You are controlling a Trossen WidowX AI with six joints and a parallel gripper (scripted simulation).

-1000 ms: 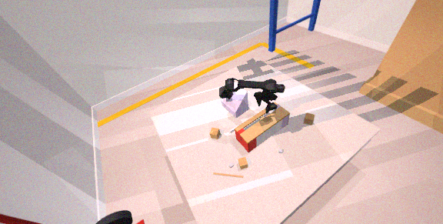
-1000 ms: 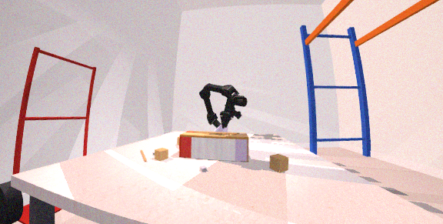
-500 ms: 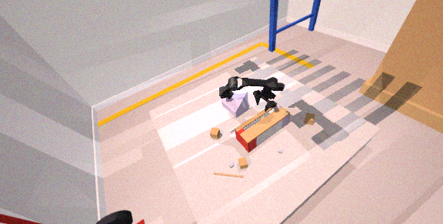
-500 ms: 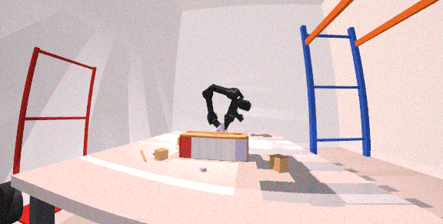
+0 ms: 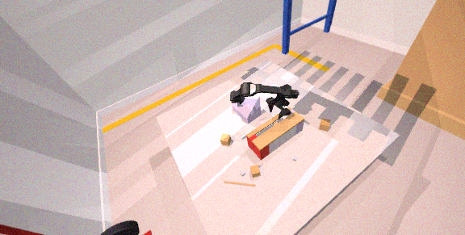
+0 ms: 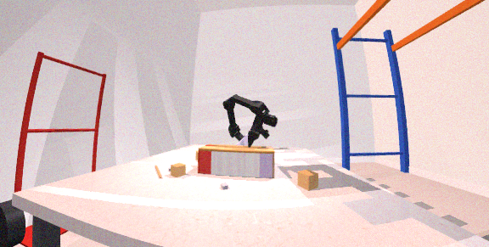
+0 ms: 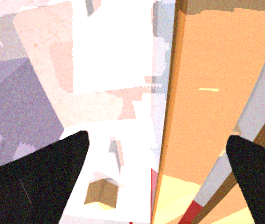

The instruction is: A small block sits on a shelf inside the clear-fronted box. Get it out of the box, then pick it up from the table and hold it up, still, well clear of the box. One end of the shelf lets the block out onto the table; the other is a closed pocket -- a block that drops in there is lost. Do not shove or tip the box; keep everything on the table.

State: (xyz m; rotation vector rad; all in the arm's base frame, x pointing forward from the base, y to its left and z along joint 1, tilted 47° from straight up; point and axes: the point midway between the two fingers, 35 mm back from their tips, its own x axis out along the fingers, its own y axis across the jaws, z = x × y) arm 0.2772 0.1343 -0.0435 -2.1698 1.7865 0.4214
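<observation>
The long box lies 60 mm to the right of my gripper tip, 60 mm below it and 40 mm ahead of it. The rest, counted from my gripper tip: thin stick (430 mm to the right, 230 mm ahead, 120 mm below).
</observation>
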